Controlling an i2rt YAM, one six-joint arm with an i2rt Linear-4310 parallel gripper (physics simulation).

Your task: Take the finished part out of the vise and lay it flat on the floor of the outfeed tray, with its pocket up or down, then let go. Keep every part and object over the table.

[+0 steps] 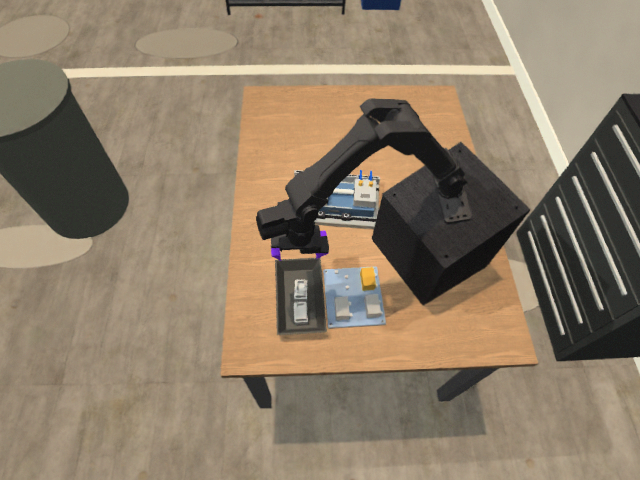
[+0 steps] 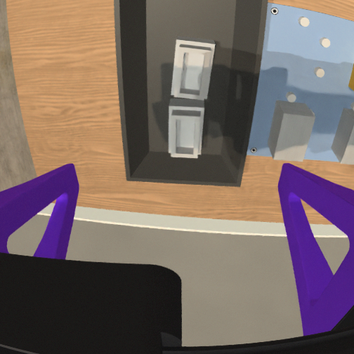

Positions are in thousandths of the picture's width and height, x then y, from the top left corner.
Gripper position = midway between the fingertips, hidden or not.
my gripper: image 1 466,536; image 2 501,493
